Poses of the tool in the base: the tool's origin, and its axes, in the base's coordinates. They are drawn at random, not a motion.
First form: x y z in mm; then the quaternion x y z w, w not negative.
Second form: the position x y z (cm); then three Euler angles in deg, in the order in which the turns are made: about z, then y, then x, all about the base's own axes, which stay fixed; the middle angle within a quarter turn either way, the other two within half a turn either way. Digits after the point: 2 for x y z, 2 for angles.
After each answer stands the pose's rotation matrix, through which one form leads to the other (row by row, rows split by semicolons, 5 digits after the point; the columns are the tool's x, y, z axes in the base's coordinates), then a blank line. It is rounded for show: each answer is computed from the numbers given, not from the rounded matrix.
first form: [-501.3 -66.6 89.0 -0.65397 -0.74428 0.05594 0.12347]
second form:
[-50.13 -6.66 8.90 -96.78 -14.89 -175.36]
-0.11416 0.95966 -0.25696; 0.98728 0.13839 0.07822; 0.11063 -0.24476 -0.96325

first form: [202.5 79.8 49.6 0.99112 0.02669 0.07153 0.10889]
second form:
[20.25 7.98 4.96 -2.16 8.49 167.62]
0.98834 0.03733 0.14760; 0.06848 -0.97486 -0.21203; 0.13598 0.21966 -0.96605

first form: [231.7 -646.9 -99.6 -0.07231 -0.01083 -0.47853 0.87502]
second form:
[23.17 -64.69 -9.96 -57.15 2.88 -7.88]
0.54178 0.83902 0.05025; -0.83588 0.53156 0.13691; 0.08816 -0.11618 0.98931

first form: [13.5 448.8 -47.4 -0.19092 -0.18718 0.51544 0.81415]
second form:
[1.35 44.88 -4.74 62.57 -30.11 -7.83]
0.39857 -0.76781 -0.50160; 0.91076 0.39575 0.11791; 0.10797 -0.50383 0.85703

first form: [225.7 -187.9 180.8 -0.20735 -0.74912 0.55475 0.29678]
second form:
[22.57 -18.79 18.08 178.55 -42.43 106.40]
-0.73786 -0.01862 -0.67470; 0.63994 0.29852 -0.70807; 0.21459 -0.95422 -0.20835

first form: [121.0 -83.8 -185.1 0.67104 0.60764 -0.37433 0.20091]
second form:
[12.10 -8.38 -18.51 -91.11 -14.96 131.41]
-0.01869 0.96591 -0.25822; 0.66508 -0.18082 -0.72455; -0.74654 -0.18528 -0.63903

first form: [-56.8 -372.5 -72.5 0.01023 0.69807 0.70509 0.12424]
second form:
[-5.68 -37.25 -7.25 170.57 10.83 -88.53]
-0.96892 -0.16092 0.18788; 0.18948 0.00548 0.98187; -0.15903 0.98695 0.02518

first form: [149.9 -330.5 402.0 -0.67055 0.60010 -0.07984 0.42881]
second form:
[14.99 -33.05 40.20 70.07 38.44 -142.27]
0.26702 -0.73631 0.62173; -0.87326 0.08799 0.47925; -0.40758 -0.67089 -0.61950

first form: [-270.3 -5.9 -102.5 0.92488 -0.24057 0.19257 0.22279]
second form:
[-27.03 -0.59 -10.25 33.23 14.42 148.59]
0.81008 -0.53080 0.24902; -0.35919 -0.78498 -0.50476; 0.46340 0.31946 -0.82656

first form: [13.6 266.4 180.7 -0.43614 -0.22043 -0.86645 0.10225]
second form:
[1.36 26.64 18.07 -148.32 45.29 -42.05]
-0.59865 0.36947 0.71071; 0.01509 -0.88191 0.47117; 0.80087 0.29279 0.52238

